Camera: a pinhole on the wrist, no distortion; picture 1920 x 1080 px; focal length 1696.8 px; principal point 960.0 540.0 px. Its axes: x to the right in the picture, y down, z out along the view. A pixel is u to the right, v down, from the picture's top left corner.
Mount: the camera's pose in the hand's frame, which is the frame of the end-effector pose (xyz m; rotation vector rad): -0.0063 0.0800 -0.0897 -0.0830 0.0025 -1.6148
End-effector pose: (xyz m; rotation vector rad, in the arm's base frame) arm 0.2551 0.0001 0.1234 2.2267 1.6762 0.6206
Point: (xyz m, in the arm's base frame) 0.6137 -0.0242 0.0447
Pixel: 109.8 669.9
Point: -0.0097 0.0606 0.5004
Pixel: behind the camera
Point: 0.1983 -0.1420 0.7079
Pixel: behind the camera
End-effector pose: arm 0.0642 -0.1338 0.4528 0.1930 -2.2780 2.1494
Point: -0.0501 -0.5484 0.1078
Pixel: 229.0 816.3
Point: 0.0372 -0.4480 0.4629
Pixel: 1484.0 731.6
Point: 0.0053 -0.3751 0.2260
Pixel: 362.2 742.2
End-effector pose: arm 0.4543 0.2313 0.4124 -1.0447 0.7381 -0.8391
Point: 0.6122 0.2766 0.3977
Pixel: 1159.1 783.8
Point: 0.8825 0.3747 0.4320
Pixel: 909.1 733.4
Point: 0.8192 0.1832 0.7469
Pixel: outside the picture
